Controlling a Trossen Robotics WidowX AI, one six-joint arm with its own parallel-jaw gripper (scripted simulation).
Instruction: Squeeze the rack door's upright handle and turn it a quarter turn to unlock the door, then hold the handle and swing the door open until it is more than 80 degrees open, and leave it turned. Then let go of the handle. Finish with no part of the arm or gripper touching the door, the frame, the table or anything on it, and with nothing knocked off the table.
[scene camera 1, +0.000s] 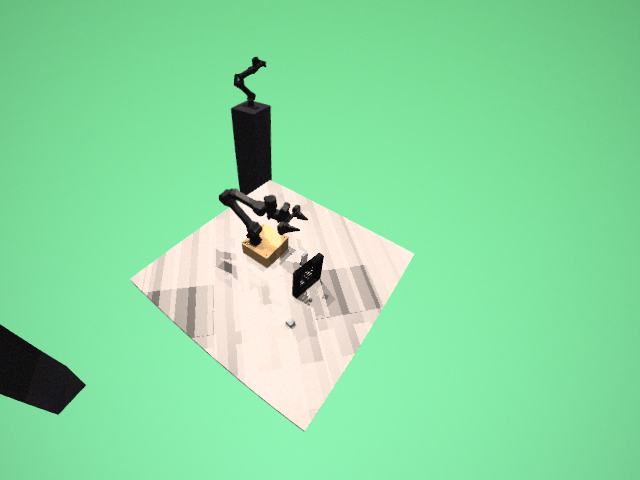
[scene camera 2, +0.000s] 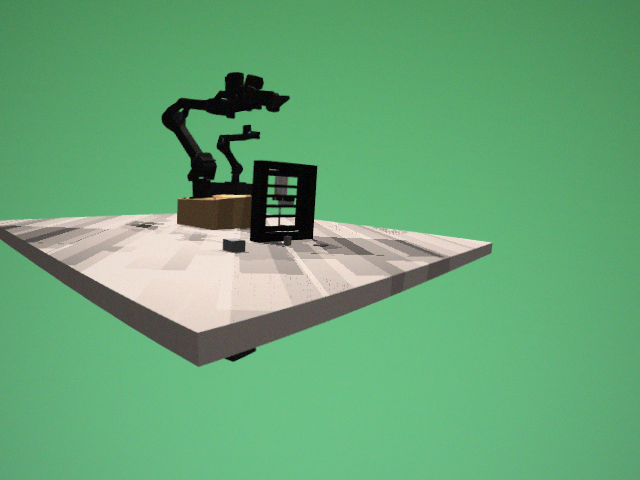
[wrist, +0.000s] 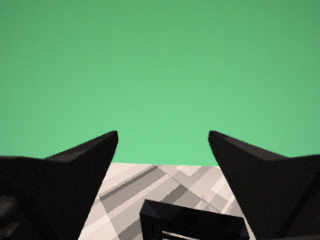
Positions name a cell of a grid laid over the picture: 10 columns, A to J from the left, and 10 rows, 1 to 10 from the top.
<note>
The gripper (scene camera 2: E2) is open and holds nothing. Further things: a black rack (scene camera 2: E4).
The gripper also shows in the wrist view (wrist: F6). The black rack also shows in scene camera 1 (scene camera 1: E6).
</note>
